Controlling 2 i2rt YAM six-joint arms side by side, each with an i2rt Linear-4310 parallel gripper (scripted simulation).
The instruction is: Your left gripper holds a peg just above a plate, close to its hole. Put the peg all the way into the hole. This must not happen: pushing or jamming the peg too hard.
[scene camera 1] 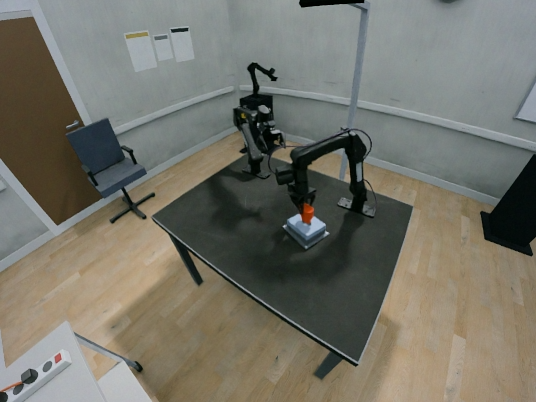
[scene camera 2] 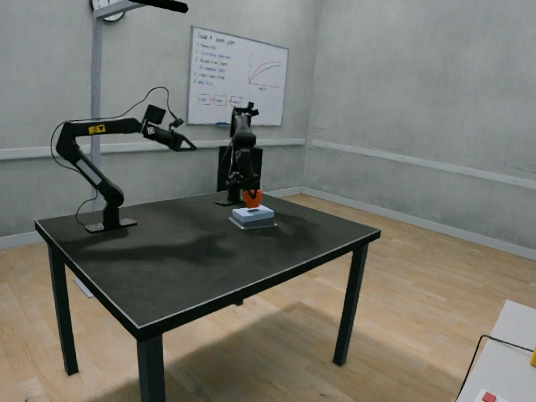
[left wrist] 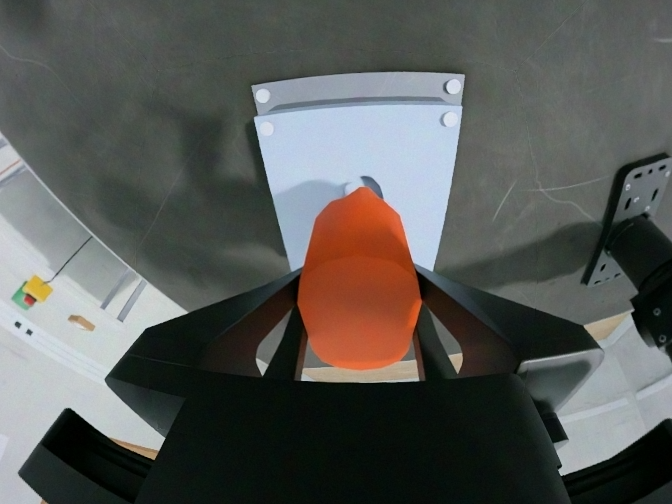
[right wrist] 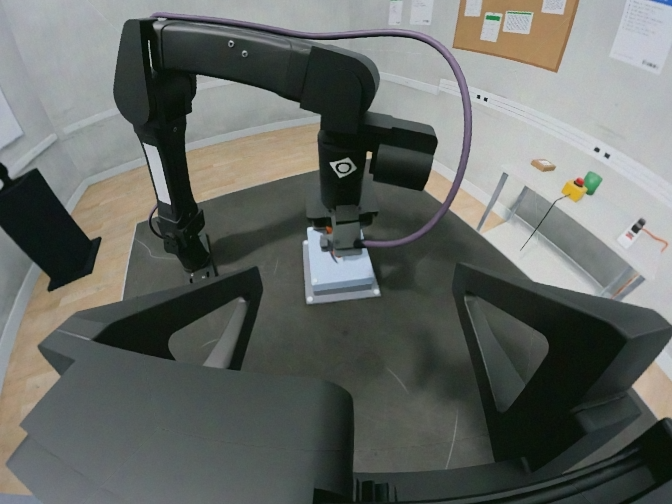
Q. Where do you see a grey base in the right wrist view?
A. At 361,291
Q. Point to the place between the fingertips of my left gripper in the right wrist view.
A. At 339,232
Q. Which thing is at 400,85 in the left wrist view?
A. A grey base.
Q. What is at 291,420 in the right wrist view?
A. My right gripper.
